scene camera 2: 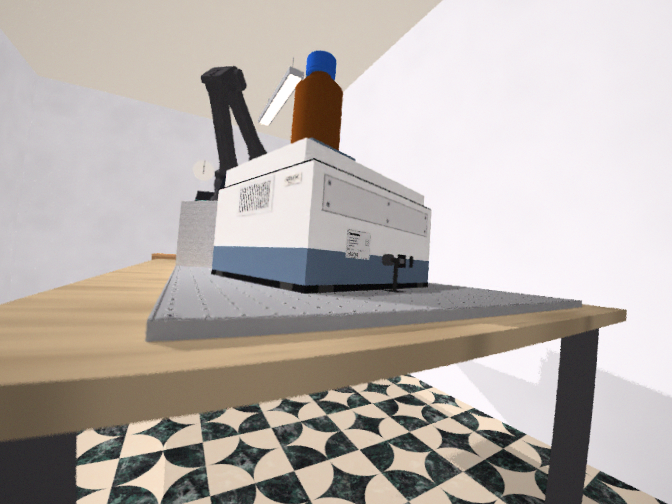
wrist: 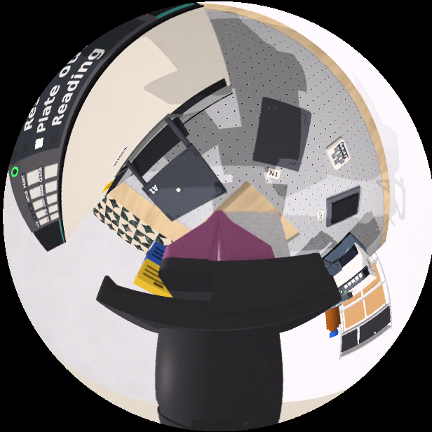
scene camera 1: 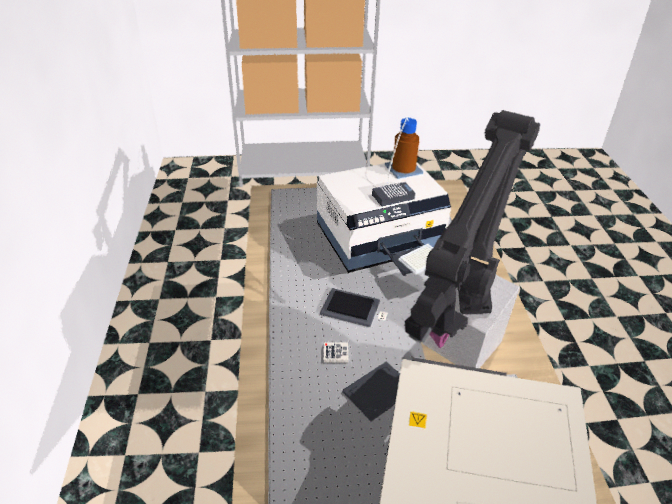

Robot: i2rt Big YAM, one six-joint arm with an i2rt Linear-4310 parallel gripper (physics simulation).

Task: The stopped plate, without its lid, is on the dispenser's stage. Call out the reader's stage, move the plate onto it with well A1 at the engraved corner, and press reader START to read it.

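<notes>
The stopped plate (scene camera 1: pixel 416 259), pale and lidless, sits on the stage in front of the white and blue dispenser (scene camera 1: pixel 374 189) (scene camera 2: pixel 265 217) (wrist: pixel 361 265), partly behind my arm in scene camera 1. The cream reader (scene camera 1: pixel 515 434) (wrist: pixel 115 95) stands in the foreground. Its dark stage (wrist: pixel 195 175) is out, bare, with "A1" engraved at its left corner in the wrist view. The light beside "Plate out" is white on the reader's panel (wrist: pixel 47 107); the key labels on its keypad (wrist: pixel 41 195) are unreadable. My gripper (scene camera 1: pixel 438 340) (wrist: pixel 218 216) is shut and empty, above the grey pedestal near the reader.
A dark pad (scene camera 1: pixel 374 391) (wrist: pixel 282 134) by label N1, a timer (scene camera 1: pixel 335 352) (wrist: pixel 339 152) and a dark framed nest (scene camera 1: pixel 350 307) (wrist: pixel 343 206) lie on the perforated board. The pedestal (scene camera 1: pixel 499 314) (scene camera 2: pixel 195 233) stands at the right. A brown bottle (scene camera 1: pixel 406 152) (scene camera 2: pixel 317 111) stands atop the dispenser.
</notes>
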